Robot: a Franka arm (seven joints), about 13 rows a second.
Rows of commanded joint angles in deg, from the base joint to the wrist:
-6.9, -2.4, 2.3, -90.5, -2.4, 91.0, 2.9
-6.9, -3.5, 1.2, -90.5, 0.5, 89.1, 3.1
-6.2, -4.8, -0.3, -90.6, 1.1, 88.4, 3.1
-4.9, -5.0, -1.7, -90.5, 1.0, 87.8, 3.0
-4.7, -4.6, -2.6, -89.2, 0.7, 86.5, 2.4
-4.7, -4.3, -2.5, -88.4, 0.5, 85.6, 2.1
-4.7, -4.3, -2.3, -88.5, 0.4, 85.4, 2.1
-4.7, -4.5, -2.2, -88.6, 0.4, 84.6, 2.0
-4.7, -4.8, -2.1, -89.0, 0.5, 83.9, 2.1
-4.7, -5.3, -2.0, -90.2, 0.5, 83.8, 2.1
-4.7, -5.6, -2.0, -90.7, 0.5, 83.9, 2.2
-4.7, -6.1, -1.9, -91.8, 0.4, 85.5, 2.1
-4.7, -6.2, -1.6, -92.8, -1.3, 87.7, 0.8
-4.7, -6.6, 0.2, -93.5, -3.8, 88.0, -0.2
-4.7, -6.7, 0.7, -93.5, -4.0, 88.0, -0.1
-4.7, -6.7, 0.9, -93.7, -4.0, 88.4, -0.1
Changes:
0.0, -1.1, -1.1, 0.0, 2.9, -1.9, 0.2
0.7, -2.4, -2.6, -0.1, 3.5, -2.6, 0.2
2.0, -2.6, -4.0, 0.0, 3.4, -3.2, 0.1
2.2, -2.2, -4.9, 1.3, 3.1, -4.5, -0.5
2.2, -1.9, -4.8, 2.1, 2.9, -5.4, -0.8
2.2, -1.9, -4.6, 2.0, 2.8, -5.6, -0.8
2.2, -2.1, -4.5, 1.9, 2.8, -6.4, -0.9
2.2, -2.4, -4.4, 1.5, 2.9, -7.1, -0.8
2.2, -2.9, -4.3, 0.3, 2.9, -7.2, -0.8
2.2, -3.2, -4.3, -0.2, 2.9, -7.1, -0.7
2.2, -3.7, -4.2, -1.3, 2.8, -5.5, -0.8
2.2, -3.8, -3.9, -2.3, 1.1, -3.3, -2.1
2.2, -4.2, -2.1, -3.0, -1.4, -3.0, -3.1
2.2, -4.3, -1.6, -3.0, -1.6, -3.0, -3.0
2.2, -4.3, -1.4, -3.2, -1.6, -2.6, -3.0

